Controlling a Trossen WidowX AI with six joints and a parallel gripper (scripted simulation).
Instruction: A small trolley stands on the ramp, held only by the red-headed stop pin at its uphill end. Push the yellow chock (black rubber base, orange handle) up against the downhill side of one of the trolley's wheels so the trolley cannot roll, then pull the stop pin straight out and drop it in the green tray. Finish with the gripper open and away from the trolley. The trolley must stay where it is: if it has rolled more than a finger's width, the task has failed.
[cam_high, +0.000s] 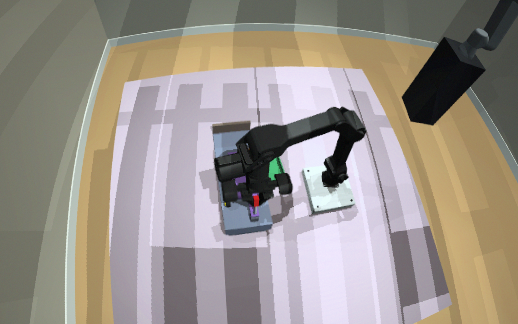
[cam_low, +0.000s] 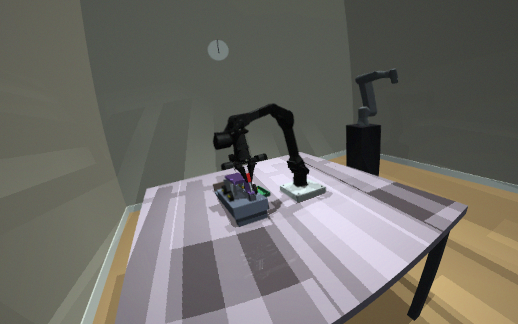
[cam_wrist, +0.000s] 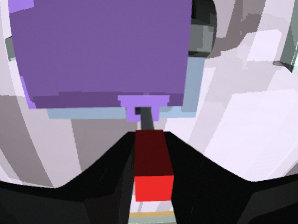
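My gripper tip is 70 mm past the green tray, 210 mm to the left of it and 170 mm above it. The rest, counted from my gripper tip: yellow chock (10 mm ahead, 210 mm to the right, 80 mm below); then red-headed stop pin (right at my gripper tip); then purple trolley (40 mm ahead, 100 mm to the right, 50 mm below).
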